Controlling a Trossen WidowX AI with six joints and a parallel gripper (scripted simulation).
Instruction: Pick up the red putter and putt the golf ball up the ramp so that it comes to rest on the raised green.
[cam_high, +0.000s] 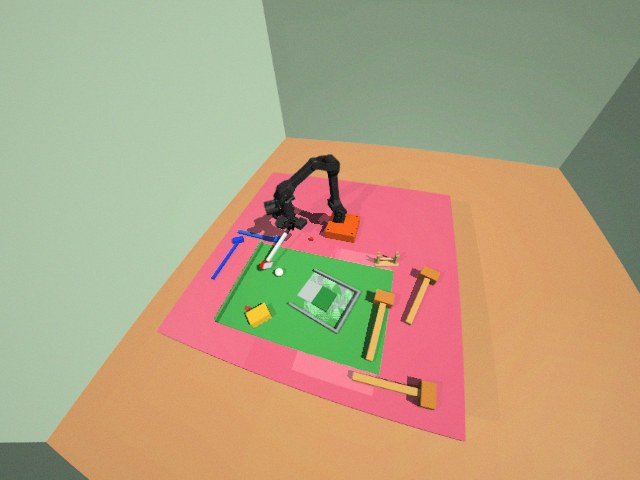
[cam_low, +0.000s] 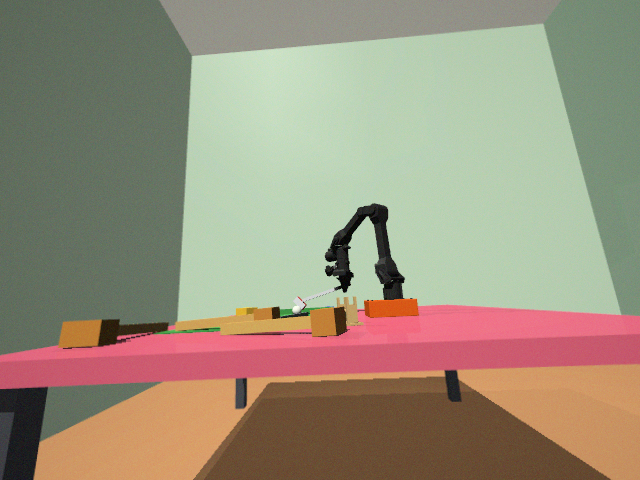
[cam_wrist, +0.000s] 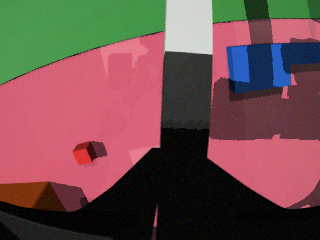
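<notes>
Right now my gripper tip is 11 cm short of the red putter and 3 cm to the left of it. From my gripper tip the other things lie so: wooden stand: 4 cm ahead, 51 cm to the left, 6 cm below; then yellow block: 46 cm ahead, 7 cm below; then white golf ball: 23 cm ahead, 7 cm below.
</notes>
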